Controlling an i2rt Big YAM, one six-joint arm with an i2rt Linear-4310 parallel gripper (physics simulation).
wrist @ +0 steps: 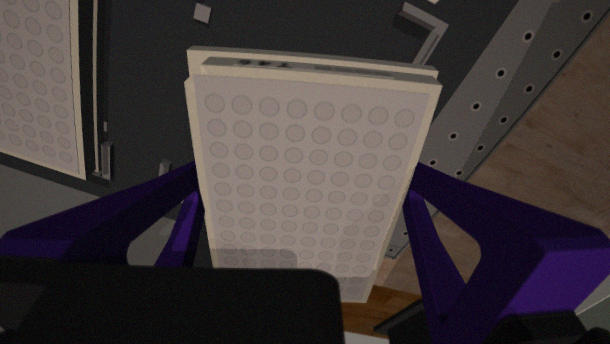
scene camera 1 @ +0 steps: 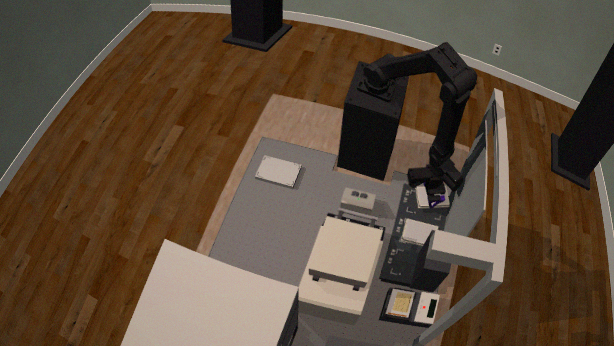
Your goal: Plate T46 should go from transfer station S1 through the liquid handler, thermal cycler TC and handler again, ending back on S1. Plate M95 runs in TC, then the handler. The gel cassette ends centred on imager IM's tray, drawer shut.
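Pixels of known places: gripper, fingertip midpoint: [wrist: 303, 171] [scene camera 1: 428, 197]; arm's base at its link origin: [scene camera 1: 376, 86].
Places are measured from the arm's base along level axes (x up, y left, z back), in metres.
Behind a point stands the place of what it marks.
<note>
My gripper [scene camera 1: 436, 198] @[x -0.275, y 0.299, z -0.141 m] [wrist: 303, 171] @[x -0.275, y 0.299, z -0.141 m] is shut on plate T46 [wrist: 307, 165] @[x -0.262, y 0.287, z -0.146 m], its purple fingers along the two long sides; the label end faces the top of the wrist view. The plate is over the far slot of the dark handler deck [scene camera 1: 406, 256] @[x -0.301, y 0.300, z -0.380 m] [wrist: 150, 95] @[x -0.301, y 0.315, z -0.216 m]; its height above the deck is unclear. A second white plate [scene camera 1: 419, 230] @[x -0.284, y 0.308, z -0.277 m] [wrist: 37, 85] @[x -0.285, y 0.325, z -0.259 m], with no readable label, sits in the neighbouring slot. A cream machine, apparently the thermal cycler [scene camera 1: 346, 247] @[x -0.145, y 0.114, z -0.508 m], stands beside the deck. A yellow gel [scene camera 1: 402, 303] @[x -0.303, y 0.357, z -0.548 m] lies in a small black unit. I cannot tell which device is IM.
A white flat station [scene camera 1: 278, 170] @[x -0.339, y -0.248, z -0.229 m] lies on the grey pegboard [scene camera 1: 250, 220] @[x -0.354, y -0.241, z -0.451 m]. A small two-button box [scene camera 1: 358, 198] @[x -0.281, y 0.062, z -0.251 m] stands behind the cream machine. A large white box [scene camera 1: 215, 295] @[x 0.046, y -0.072, z -0.861 m] is at the front left. A pale frame [scene camera 1: 501, 165] @[x 0.260, y 0.428, z -0.373 m] with a glass panel rises at the right, close to the arm.
</note>
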